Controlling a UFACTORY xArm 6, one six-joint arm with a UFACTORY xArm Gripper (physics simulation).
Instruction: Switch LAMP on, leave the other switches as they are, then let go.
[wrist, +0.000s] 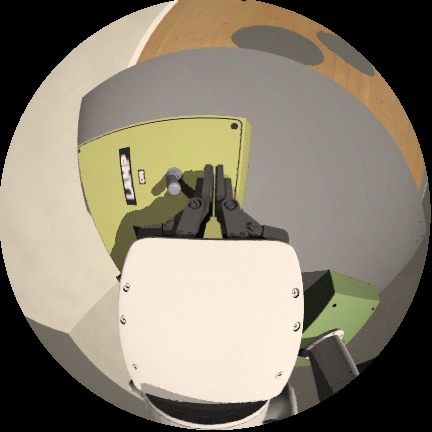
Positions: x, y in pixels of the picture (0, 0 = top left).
Labels:
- my gripper: 214, 175
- yellow-green switch panel: 123, 172

